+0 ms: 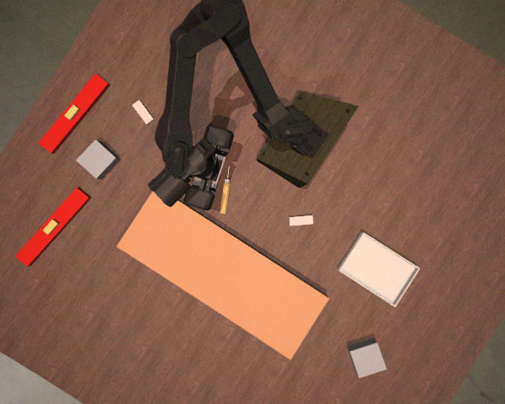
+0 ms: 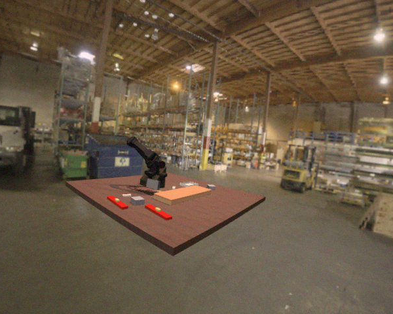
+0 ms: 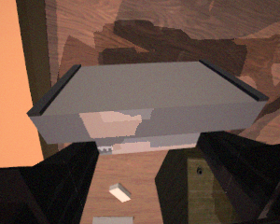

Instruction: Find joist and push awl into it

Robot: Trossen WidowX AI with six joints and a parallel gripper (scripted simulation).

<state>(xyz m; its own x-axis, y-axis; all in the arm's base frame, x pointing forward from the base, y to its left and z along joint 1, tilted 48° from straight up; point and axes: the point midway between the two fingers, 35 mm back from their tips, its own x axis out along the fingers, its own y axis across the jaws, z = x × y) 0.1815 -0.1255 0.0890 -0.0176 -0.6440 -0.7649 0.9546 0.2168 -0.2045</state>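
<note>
Right now my gripper tip is 2 cm short of the grey stud finder. The rest, counted from my gripper tip: awl 1 cm ahead, 3 cm to the left, 7 cm below; then white tray 3 cm behind, 47 cm to the left, 6 cm below.
</note>
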